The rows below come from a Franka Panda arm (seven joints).
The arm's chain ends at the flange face. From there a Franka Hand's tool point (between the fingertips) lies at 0.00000 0.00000 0.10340 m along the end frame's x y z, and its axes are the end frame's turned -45 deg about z.
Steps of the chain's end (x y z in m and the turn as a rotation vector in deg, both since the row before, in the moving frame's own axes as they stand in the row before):
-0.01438, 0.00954, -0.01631, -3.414, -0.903, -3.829
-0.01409, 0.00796, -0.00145, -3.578, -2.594, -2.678
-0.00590, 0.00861, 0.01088, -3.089, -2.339, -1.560
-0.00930, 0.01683, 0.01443, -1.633, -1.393, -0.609
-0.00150, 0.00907, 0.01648, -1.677, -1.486, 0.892
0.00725, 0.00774, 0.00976, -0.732, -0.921, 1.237
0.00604, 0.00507, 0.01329, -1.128, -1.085, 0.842
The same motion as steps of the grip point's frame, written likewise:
-0.02231, -0.00004, -0.01651, -1.776, -3.053, -3.829
-0.02343, -0.00290, -0.00176, -0.696, -4.364, -2.678
-0.01717, 0.00297, 0.01064, -0.530, -3.838, -1.560
-0.02234, 0.00565, 0.01436, -0.170, -2.140, -0.609
-0.01151, 0.00557, 0.01640, -0.135, -2.237, 0.892
-0.00245, 0.01034, 0.00974, 0.134, -1.169, 1.237
-0.00214, 0.00789, 0.01325, -0.030, -1.565, 0.842

